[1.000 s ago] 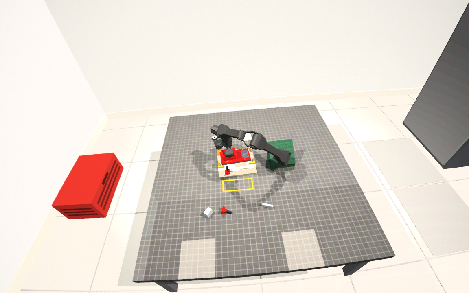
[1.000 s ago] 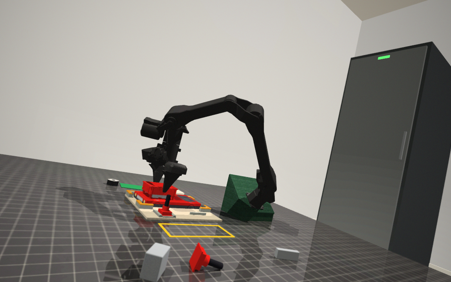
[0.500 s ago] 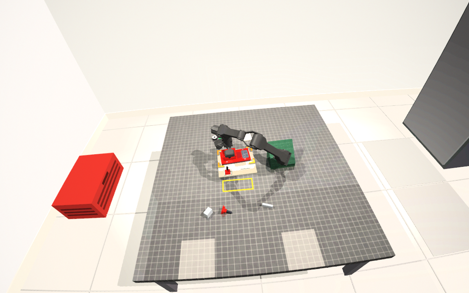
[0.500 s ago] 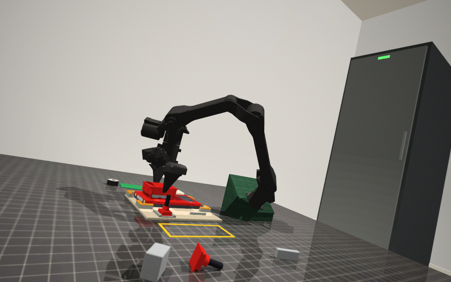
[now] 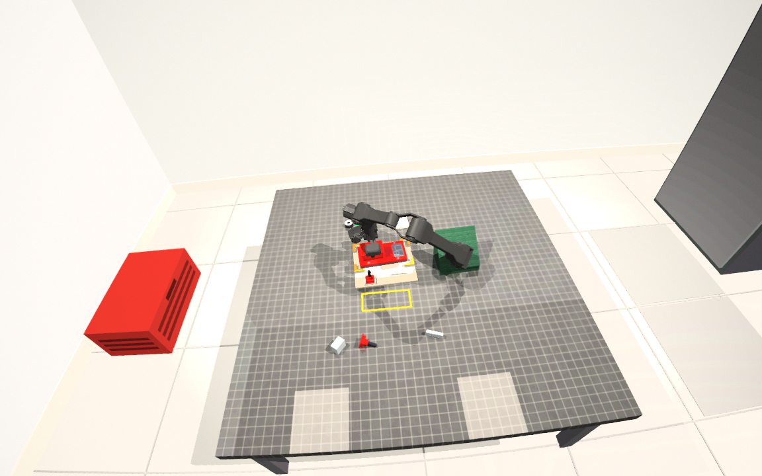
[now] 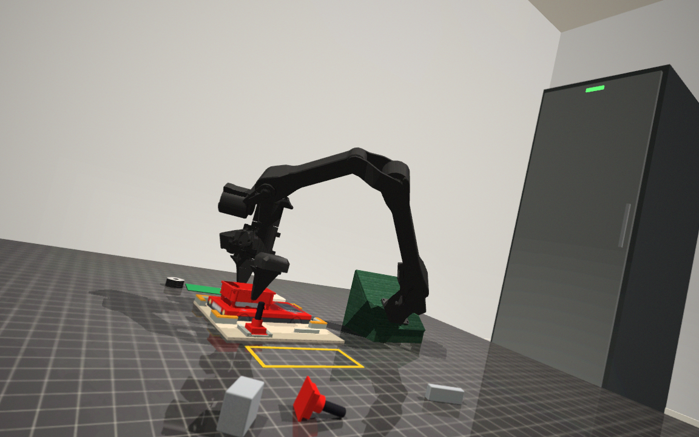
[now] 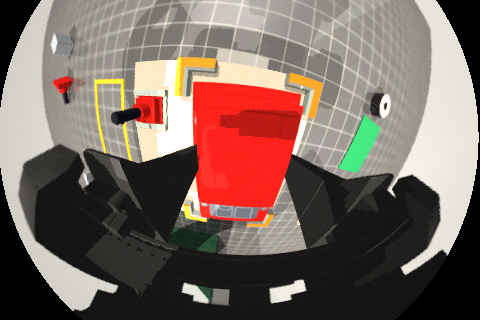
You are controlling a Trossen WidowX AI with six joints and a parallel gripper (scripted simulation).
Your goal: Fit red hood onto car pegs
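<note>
My gripper tip is 2 cm above the grey engine block. Round my gripper tip: green strip: 2 cm ahead, 22 cm to the right, 4 cm below; cream jig: 4 cm behind, 2 cm to the left, 3 cm below; red hood: 1 cm above.
</note>
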